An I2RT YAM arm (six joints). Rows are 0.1 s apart.
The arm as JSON. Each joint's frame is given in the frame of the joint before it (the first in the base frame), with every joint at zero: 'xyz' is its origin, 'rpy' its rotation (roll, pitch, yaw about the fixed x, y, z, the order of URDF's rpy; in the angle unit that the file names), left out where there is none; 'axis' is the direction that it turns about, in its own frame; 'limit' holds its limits. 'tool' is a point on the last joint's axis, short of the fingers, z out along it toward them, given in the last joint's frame.
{
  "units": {
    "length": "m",
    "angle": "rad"
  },
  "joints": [
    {
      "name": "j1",
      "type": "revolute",
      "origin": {
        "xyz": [
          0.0,
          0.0,
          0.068
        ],
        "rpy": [
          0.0,
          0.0,
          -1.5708
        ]
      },
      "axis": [
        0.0,
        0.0,
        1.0
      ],
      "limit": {
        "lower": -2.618,
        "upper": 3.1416
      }
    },
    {
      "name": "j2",
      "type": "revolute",
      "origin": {
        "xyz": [
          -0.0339,
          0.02,
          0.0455
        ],
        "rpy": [
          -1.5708,
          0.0,
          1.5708
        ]
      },
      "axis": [
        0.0,
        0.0,
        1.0
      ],
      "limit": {
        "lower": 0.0,
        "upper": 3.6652
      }
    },
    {
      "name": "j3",
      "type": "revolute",
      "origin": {
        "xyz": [
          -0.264,
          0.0,
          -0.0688
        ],
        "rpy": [
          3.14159,
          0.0,
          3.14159
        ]
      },
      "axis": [
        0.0,
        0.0,
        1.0
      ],
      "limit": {
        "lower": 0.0,
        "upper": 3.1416
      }
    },
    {
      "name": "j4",
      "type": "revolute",
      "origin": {
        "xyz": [
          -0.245,
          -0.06,
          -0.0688
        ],
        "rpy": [
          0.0,
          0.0,
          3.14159
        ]
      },
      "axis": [
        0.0,
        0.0,
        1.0
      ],
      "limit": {
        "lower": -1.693,
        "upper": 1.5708
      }
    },
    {
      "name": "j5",
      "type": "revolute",
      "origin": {
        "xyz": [
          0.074,
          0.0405,
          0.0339
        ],
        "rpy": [
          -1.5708,
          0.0,
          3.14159
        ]
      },
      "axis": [
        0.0,
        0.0,
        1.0
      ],
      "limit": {
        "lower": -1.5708,
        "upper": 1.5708
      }
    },
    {
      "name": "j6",
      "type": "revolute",
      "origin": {
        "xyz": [
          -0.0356,
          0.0,
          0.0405
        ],
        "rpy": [
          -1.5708,
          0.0,
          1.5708
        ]
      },
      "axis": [
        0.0,
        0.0,
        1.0
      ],
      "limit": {
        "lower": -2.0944,
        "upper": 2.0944
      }
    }
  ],
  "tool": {
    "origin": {
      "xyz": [
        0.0,
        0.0,
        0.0
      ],
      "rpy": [
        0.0,
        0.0,
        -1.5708
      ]
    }
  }
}
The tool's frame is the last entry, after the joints.
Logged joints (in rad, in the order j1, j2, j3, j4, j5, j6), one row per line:
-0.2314, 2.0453, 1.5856, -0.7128, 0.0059, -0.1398
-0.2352, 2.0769, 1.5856, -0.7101, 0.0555, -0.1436
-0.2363, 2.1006, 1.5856, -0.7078, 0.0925, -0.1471
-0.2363, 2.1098, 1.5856, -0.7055, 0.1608, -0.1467
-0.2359, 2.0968, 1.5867, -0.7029, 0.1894, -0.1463
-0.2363, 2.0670, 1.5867, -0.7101, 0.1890, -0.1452
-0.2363, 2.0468, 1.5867, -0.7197, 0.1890, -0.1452
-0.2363, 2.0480, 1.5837, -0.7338, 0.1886, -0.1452
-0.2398, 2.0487, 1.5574, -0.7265, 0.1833, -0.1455
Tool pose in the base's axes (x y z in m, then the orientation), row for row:
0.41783, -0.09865, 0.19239, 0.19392, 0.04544, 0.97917, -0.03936
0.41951, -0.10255, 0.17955, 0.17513, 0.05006, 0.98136, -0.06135
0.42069, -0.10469, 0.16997, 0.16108, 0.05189, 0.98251, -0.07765
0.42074, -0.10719, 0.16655, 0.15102, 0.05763, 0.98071, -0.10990
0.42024, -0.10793, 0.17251, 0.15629, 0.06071, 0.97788, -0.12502
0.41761, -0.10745, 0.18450, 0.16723, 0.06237, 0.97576, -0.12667
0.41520, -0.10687, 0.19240, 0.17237, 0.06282, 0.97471, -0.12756
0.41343, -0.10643, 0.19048, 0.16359, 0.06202, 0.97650, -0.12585
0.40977, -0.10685, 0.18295, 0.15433, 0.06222, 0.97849, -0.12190
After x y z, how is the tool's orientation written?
As a quaternion, w x y z.
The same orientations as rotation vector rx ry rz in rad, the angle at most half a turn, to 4 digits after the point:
0.1274, 2.7461, -0.1104
0.1418, 2.7805, -0.1738
0.1482, 2.8054, -0.2217
0.1655, 2.8159, -0.3156
0.1738, 2.7996, -0.3579
0.1775, 2.7766, -0.3605
0.1783, 2.7658, -0.3620
0.1768, 2.7843, -0.3588
0.1783, 2.8044, -0.3494

